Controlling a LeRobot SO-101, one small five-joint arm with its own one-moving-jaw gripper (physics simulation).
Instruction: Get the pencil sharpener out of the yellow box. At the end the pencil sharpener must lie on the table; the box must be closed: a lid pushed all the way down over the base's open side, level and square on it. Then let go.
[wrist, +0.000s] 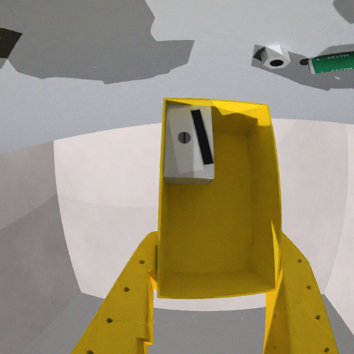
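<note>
The yellow box base (215, 240) is open towards the camera, held between the two jaws by its long side walls. The grey pencil sharpener (186, 150), with a black blade slot and a screw, lies inside it in the upper left corner, against the left wall. My gripper (218, 250) is shut on the yellow box base, one jaw pressing on each side. The lid cannot be made out; a small dark corner of something shows at the left edge.
A white hex nut (275, 56) lies on the table (100, 107) at the upper right. A green battery (334, 63) lies to its right, reaching the view's edge. Large shadows fall across the upper part.
</note>
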